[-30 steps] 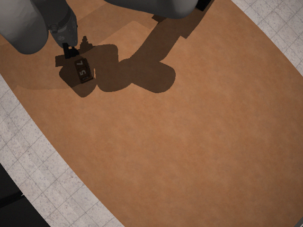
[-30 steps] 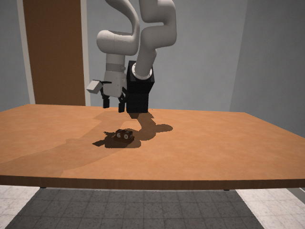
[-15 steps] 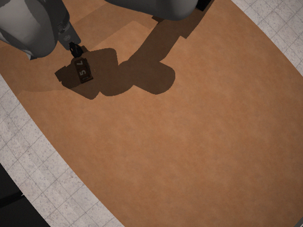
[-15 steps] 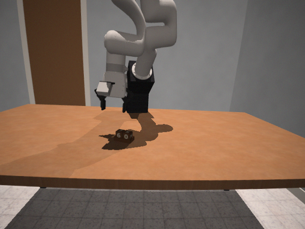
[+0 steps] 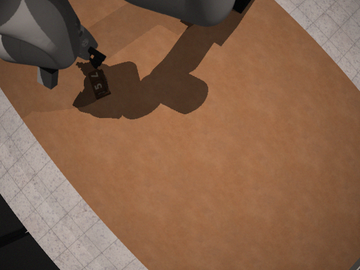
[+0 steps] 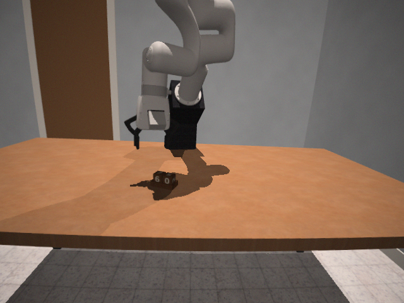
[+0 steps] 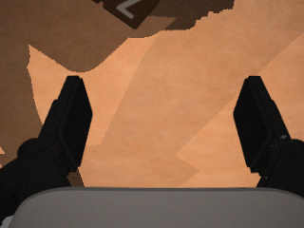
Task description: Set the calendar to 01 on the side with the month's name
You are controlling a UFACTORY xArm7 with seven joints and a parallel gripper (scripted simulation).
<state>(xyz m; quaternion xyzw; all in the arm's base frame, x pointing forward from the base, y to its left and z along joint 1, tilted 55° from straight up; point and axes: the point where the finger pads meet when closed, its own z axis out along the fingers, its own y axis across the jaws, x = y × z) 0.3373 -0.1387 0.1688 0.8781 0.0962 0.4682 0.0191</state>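
Right now my hand is 1 cm short of the cube, 2 cm to the right of it and 10 cm above it. Round my hand: calendar tray 2 cm ahead, 4 cm to the left, 12 cm below.
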